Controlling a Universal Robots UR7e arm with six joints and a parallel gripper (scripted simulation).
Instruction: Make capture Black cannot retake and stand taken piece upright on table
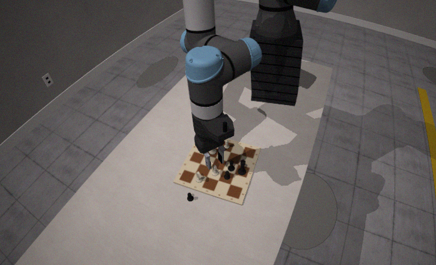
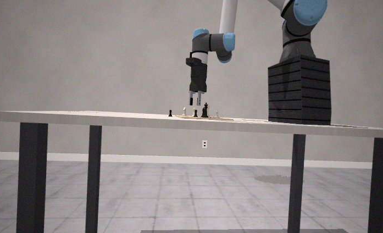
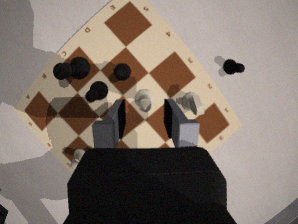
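The chessboard lies 30 mm behind my hand and 70 mm below it. The rest, counted from my hand: black king: 30 mm behind, 80 mm to the left, 40 mm below.
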